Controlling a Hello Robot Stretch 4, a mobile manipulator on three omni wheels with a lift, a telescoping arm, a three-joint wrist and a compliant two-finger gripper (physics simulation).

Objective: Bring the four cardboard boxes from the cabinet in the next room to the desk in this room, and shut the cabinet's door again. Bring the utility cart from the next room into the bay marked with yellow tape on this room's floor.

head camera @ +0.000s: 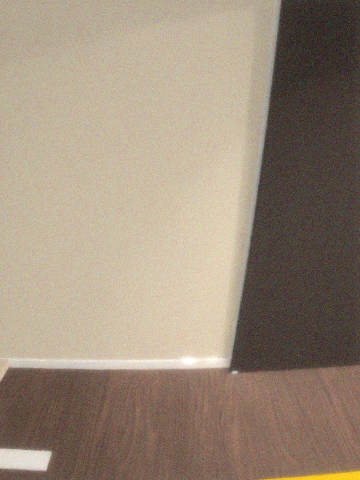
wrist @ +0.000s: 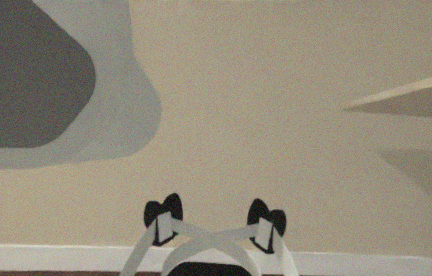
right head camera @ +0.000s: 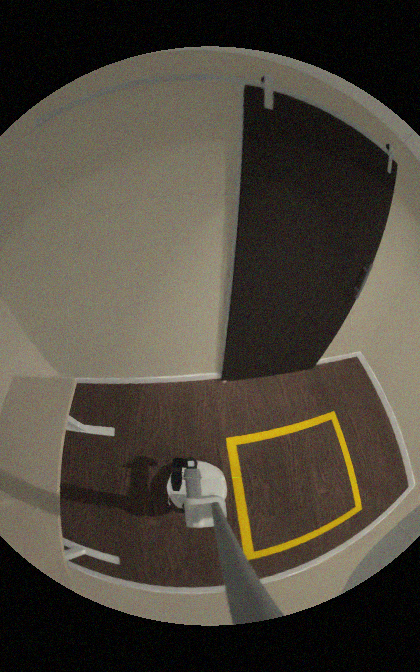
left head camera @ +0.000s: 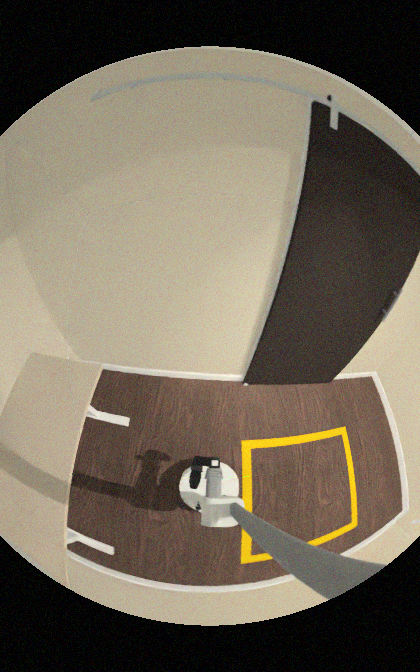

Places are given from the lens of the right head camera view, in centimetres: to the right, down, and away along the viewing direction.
desk point(right head camera: 42, 404): -103, 43, 72
dark door point(right head camera: 313, 189): 51, -71, 57
yellow tape bay point(right head camera: 231, 442): 18, 88, 131
The marked spots on the dark door and the desk are 192 cm apart.
